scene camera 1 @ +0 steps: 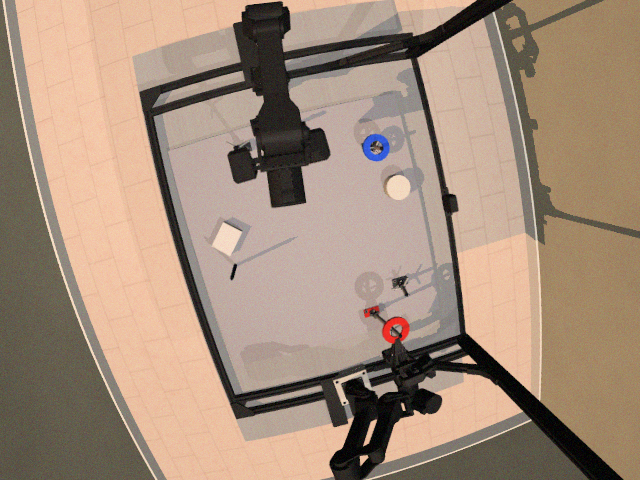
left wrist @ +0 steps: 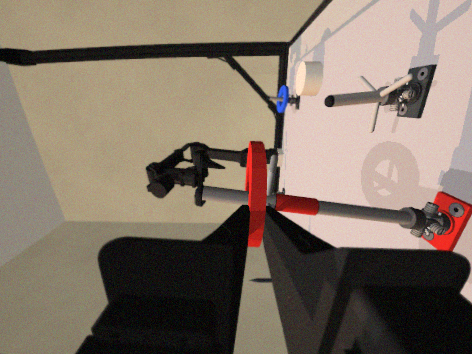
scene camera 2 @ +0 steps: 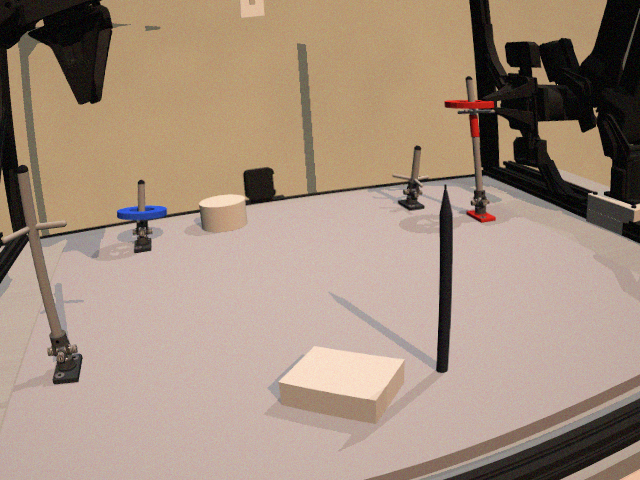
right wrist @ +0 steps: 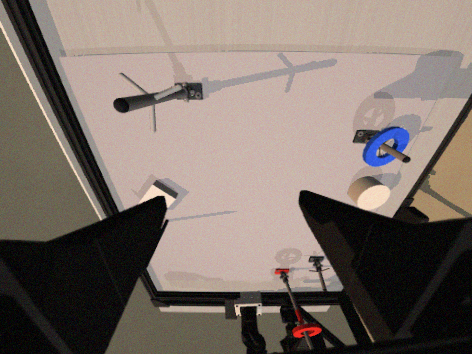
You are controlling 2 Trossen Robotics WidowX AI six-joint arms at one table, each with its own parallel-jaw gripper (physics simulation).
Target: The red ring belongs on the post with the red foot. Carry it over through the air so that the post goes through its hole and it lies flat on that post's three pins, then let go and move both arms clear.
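Seen in the pictures: left gripper, between the fingertips: (scene camera 1: 396, 337) (left wrist: 254, 212) (scene camera 2: 483, 103) (right wrist: 303, 333); right gripper, between the fingertips: (left wrist: 224, 181) (scene camera 2: 91, 102) (right wrist: 233, 199); left arm's base, origin of its link: (scene camera 1: 353, 388) (scene camera 2: 629, 197) (right wrist: 248, 310).
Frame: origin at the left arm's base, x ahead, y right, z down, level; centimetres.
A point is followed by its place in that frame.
The red ring (scene camera 1: 386, 326) @(x 22.6, y 12.3, z -12.8 cm) (scene camera 2: 454, 104) @(x 23.7, y 13.2, z -12.5 cm) (left wrist: 256, 170) @(x 17.7, y 16.7, z -12.3 cm) (right wrist: 297, 332) @(x 21.4, y 11.8, z -12.8 cm) is flat and level around the upper part of the post (scene camera 2: 476, 155) @(x 20.9, y 12.6, z -5.4 cm) (left wrist: 360, 211) @(x 20.2, y 13.1, z -4.7 cm) with the red foot (scene camera 1: 371, 311) @(x 21.4, y 11.5, z 1.9 cm) (scene camera 2: 480, 215) @(x 21.4, y 11.0, z 2.5 cm) (left wrist: 444, 199) @(x 21.2, y 13.5, z 2.5 cm) (right wrist: 282, 270) @(x 21.9, y 11.7, z 2.5 cm). In scene camera 2 the ring is a little above the post's pins (scene camera 2: 483, 111) @(x 19.0, y 13.0, z -11.4 cm), with a thin gap showing. My left gripper (scene camera 1: 397, 341) @(x 18.2, y 14.0, z -12.3 cm) (scene camera 2: 491, 104) @(x 18.2, y 14.0, z -12.3 cm) (left wrist: 254, 212) @(x 18.2, y 14.0, z -12.3 cm) is shut on the ring's near rim. My right gripper (right wrist: 233, 199) @(x 68.1, y -0.4, z -18.3 cm) is open and empty, high over the table, far from the ring.
A blue ring (scene camera 1: 366, 147) @(x 64.7, y 21.9, z -2.4 cm) (scene camera 2: 124, 213) @(x 66.4, y 22.1, z -2.5 cm) sits on a short post beside a cream cylinder (scene camera 1: 398, 187) @(x 52.3, y 27.4, z -0.5 cm) (scene camera 2: 223, 213) @(x 52.8, y 24.3, z 0.5 cm). A short bare post (scene camera 2: 415, 165) @(x 26.1, y 20.7, z -3.1 cm) stands near the red-footed one. A tall post (scene camera 2: 41, 279) @(x 74.1, y -8.2, z -5.8 cm), a cream block (scene camera 1: 226, 237) @(x 53.9, y -18.5, z 1.0 cm) (scene camera 2: 341, 372) @(x 53.6, y -18.7, z 1.0 cm) and an upright black spike (scene camera 2: 445, 289) @(x 46.0, y -19.5, z -3.8 cm) also stand there.
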